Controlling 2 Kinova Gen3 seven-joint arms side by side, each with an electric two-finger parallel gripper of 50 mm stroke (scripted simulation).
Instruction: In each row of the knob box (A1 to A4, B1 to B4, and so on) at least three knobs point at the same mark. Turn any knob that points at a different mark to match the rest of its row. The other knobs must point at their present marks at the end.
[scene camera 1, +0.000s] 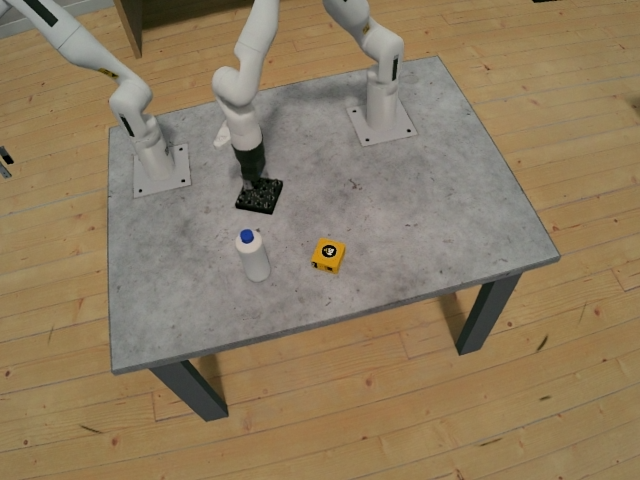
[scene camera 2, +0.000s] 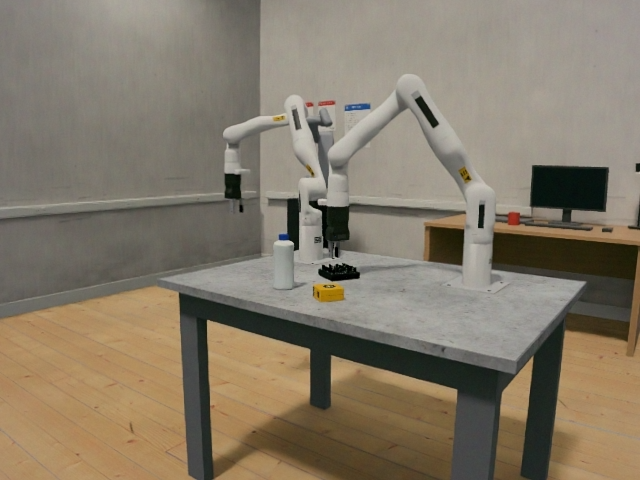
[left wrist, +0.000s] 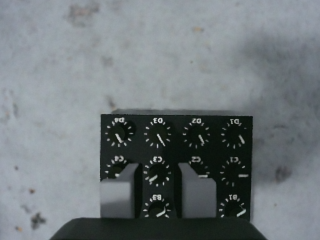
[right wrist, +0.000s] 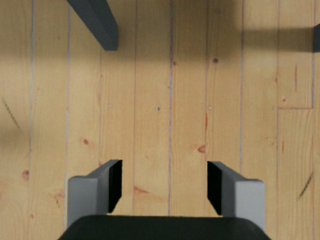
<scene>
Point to my left gripper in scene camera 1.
249, 184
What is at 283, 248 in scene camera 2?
A white bottle.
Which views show my left gripper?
Scene camera 1, scene camera 2 and the left wrist view only.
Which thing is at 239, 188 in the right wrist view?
My right gripper.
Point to my left gripper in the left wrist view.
158, 182
</scene>
